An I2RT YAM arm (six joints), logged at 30 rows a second.
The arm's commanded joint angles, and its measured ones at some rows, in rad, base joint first. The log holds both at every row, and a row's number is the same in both.
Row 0, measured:
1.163, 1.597, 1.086, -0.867, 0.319, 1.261
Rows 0 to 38, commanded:
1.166, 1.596, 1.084, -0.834, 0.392, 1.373
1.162, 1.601, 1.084, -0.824, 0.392, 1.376
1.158, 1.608, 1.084, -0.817, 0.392, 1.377
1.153, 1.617, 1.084, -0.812, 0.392, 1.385
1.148, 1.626, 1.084, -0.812, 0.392, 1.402
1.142, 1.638, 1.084, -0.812, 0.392, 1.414
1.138, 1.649, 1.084, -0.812, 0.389, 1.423
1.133, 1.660, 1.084, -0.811, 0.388, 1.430
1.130, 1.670, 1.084, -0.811, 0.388, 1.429
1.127, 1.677, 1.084, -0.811, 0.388, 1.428
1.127, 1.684, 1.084, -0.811, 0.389, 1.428
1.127, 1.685, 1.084, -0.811, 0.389, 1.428
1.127, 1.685, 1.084, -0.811, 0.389, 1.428
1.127, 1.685, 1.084, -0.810, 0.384, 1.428
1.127, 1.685, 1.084, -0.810, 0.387, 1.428
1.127, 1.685, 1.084, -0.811, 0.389, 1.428
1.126, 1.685, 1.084, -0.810, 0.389, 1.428
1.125, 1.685, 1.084, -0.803, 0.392, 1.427
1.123, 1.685, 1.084, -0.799, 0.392, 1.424
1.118, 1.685, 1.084, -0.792, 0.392, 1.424
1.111, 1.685, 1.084, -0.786, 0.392, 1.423
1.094, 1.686, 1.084, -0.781, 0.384, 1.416
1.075, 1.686, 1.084, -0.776, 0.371, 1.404
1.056, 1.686, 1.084, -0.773, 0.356, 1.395
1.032, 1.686, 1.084, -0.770, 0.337, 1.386
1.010, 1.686, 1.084, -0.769, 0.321, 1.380
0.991, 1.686, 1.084, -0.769, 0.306, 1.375
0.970, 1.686, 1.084, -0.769, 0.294, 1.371
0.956, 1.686, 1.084, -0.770, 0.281, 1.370
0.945, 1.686, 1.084, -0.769, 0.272, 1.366
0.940, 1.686, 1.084, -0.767, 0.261, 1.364
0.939, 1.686, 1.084, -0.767, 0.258, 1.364
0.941, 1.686, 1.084, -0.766, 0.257, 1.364
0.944, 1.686, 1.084, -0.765, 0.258, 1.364
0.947, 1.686, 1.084, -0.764, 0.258, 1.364
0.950, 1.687, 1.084, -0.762, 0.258, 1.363
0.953, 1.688, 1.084, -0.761, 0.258, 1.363
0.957, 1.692, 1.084, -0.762, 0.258, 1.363
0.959, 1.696, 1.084, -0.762, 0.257, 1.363
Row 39, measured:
0.947, 1.681, 1.086, -0.762, 0.256, 1.376
